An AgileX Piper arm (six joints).
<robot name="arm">
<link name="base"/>
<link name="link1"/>
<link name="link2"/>
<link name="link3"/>
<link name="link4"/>
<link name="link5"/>
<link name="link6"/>
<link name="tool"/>
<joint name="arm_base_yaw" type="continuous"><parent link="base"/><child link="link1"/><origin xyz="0 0 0.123" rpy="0 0 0"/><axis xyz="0 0 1"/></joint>
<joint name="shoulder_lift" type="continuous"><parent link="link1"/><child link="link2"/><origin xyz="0 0 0" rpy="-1.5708 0 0"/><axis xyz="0 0 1"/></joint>
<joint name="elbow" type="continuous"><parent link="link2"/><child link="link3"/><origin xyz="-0.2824 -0.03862 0" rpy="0 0 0"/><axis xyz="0 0 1"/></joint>
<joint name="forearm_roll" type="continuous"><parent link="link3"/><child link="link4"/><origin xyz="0.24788 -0.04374 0" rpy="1.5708 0 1.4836"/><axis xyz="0 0 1"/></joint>
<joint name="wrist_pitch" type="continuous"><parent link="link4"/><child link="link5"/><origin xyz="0 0 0" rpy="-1.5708 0 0"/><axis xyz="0 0 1"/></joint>
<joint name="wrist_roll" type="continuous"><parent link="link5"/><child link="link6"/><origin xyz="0 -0.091 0" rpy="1.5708 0 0"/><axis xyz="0 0 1"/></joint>
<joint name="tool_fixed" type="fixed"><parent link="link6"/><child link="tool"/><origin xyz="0 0 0" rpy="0 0 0"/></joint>
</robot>
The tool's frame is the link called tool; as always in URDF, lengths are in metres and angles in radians. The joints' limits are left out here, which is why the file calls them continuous.
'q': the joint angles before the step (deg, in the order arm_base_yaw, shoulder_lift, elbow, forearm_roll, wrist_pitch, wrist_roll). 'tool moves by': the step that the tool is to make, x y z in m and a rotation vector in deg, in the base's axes. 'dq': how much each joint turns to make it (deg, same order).
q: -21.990 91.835 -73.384 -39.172 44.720 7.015
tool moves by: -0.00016 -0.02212 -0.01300 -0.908 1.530 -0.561
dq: -3.458 2.482 0.000 -1.131 -2.668 -1.381
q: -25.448 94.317 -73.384 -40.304 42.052 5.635
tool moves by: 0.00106 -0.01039 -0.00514 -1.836 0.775 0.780
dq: -1.373 1.225 0.001 -2.249 -1.994 -0.360
